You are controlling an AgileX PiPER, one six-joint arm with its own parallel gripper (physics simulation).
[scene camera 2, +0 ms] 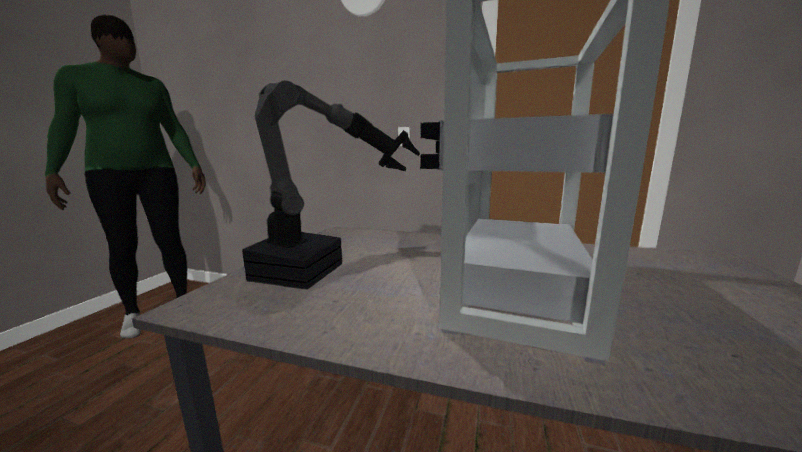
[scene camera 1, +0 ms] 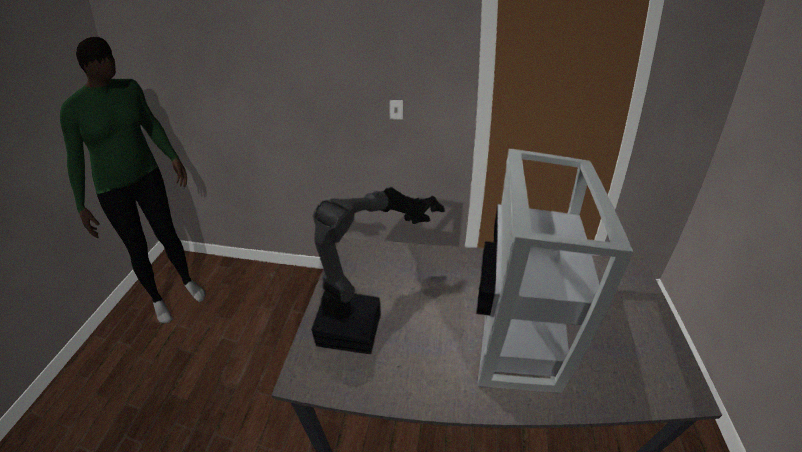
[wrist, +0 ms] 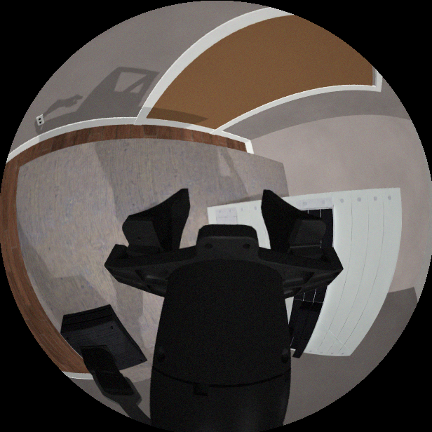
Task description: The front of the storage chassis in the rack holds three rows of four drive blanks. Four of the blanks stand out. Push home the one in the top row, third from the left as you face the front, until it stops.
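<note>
My gripper (scene camera 1: 433,213) (scene camera 2: 411,161) (wrist: 225,197) is open and empty, in the air in front of the rack (scene camera 1: 508,314) (scene camera 2: 456,224) (wrist: 370,240). In scene camera 2 its fingertips are a short way from the black parts standing out at the chassis front. The storage chassis (scene camera 1: 550,311) (scene camera 2: 533,143) shows its grey side. Black drive blanks (scene camera 1: 487,277) (wrist: 305,325) stand out at its front; in scene camera 2 an upper black block (scene camera 2: 430,130) and a lower black block (scene camera 2: 430,161) show. The right finger and gripper body hide part of the front in the wrist view. I cannot tell which blank is top row, third.
A second grey box (scene camera 2: 525,289) sits low in the rack. The rack and the arm's black base (scene camera 1: 345,331) (scene camera 2: 292,261) (wrist: 102,332) stand on the table (scene camera 1: 415,387) (scene camera 2: 359,336) (wrist: 65,225). A person (scene camera 1: 115,134) (scene camera 2: 117,129) stands beyond the table at the left.
</note>
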